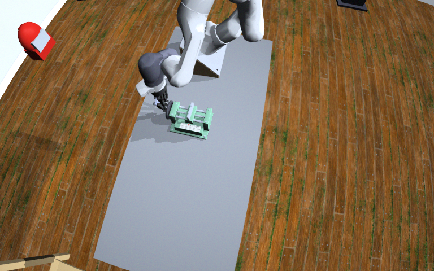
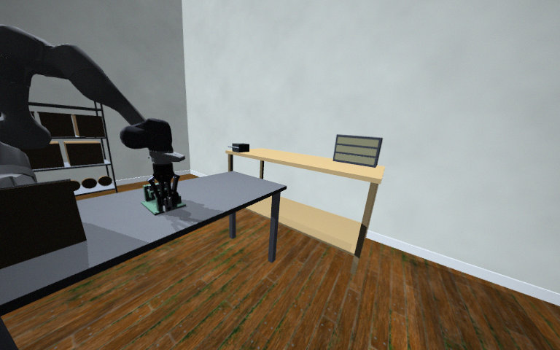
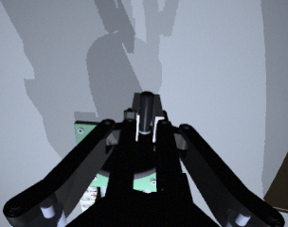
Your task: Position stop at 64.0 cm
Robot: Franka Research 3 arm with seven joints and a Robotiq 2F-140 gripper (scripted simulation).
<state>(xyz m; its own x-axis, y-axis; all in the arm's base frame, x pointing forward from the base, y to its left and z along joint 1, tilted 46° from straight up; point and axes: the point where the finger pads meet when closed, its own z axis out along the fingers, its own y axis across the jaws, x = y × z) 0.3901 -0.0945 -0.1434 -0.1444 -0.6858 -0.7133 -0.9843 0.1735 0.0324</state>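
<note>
Right now the dark handwheel is 10 mm ahead of my hand, 20 mm to the left of it and 10 mm below it. Round my hand: stop carriage (50 mm ahead, 140 mm to the left, 30 mm above).
</note>
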